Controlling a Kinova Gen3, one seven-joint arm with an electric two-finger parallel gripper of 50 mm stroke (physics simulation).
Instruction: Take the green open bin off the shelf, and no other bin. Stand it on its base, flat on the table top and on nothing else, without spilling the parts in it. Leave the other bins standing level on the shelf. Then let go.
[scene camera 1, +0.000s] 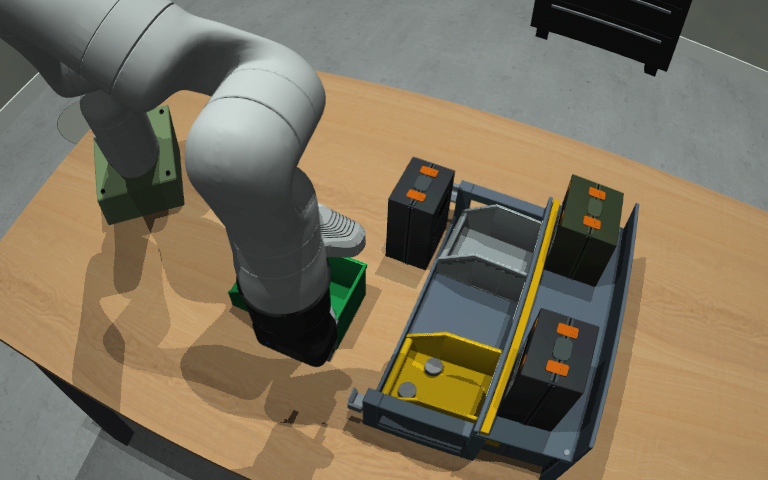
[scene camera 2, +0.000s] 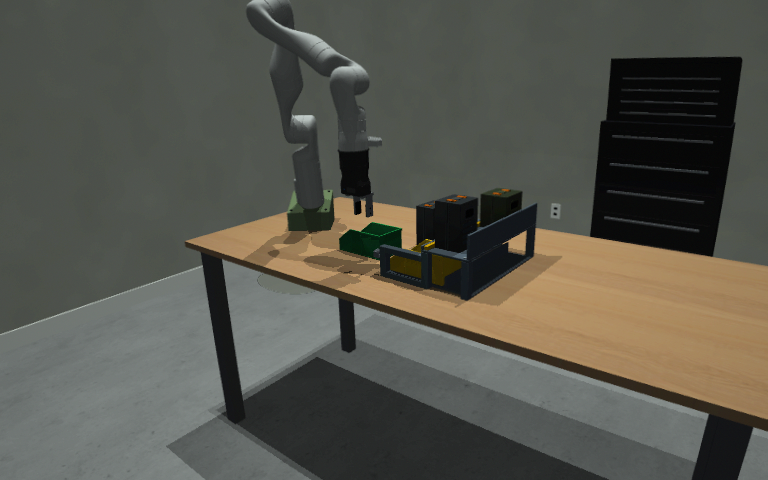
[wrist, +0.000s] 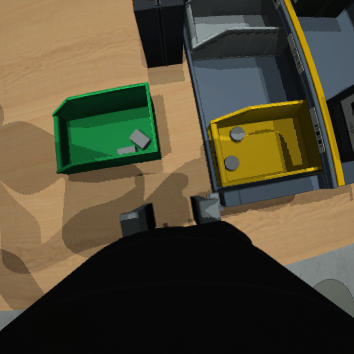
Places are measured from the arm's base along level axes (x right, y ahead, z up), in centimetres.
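Pixels of known places: gripper, fingertip midpoint: (scene camera 1: 312, 345) (scene camera 2: 363, 215) (wrist: 172, 210); arm's base, link origin: (scene camera 1: 135, 153) (scene camera 2: 311, 201).
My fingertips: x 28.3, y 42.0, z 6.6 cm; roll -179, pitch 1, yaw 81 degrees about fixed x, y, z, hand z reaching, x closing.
Note:
Ahead of a thing's pixels: the offset from my fingertips to its top centre. "spot": to the spot under its first point. Level surfaces: height alone.
The green open bin @(spot: dx -13.2, dy +0.9, dz -10.0 cm) (scene camera 1: 352, 297) (scene camera 2: 370, 240) (wrist: 95, 130) stands upright on its base on the table top @(dz -15.6 cm) (wrist: 90, 50), apart from the shelf (scene camera 1: 461, 311) (scene camera 2: 498, 268) (wrist: 225, 75). Two grey parts lie in it in the wrist view. My gripper (scene camera 2: 363, 207) (wrist: 172, 210) is open and empty, above the table near the bin; the arm hides its fingers and part of the bin in scene camera 1. The yellow bin @(spot: dx -5.7, dy +15.7, dz -14.7 cm) (scene camera 1: 447, 384) (wrist: 265, 150) with two round grey parts and the grey bin @(spot: dx -31.6, dy +18.1, dz -14.6 cm) (scene camera 1: 492, 237) (wrist: 235, 35) stand level on the shelf.
A black case @(dx -28.6, dy +6.7, dz -2.4 cm) (scene camera 1: 419, 209) (wrist: 162, 35) stands on the table beside the shelf's grey-bin end. A dark green case @(dx -24.8, dy +29.9, dz +4.1 cm) (scene camera 1: 586, 226) (scene camera 2: 501, 206) and another black case @(dx -2.0, dy +26.1, dz +6.8 cm) (scene camera 1: 555, 367) (scene camera 2: 455, 220) stand in the shelf's far row, behind a yellow rail @(dx -14.3, dy +23.6, dz -4.4 cm) (scene camera 1: 523, 311) (wrist: 320, 95).

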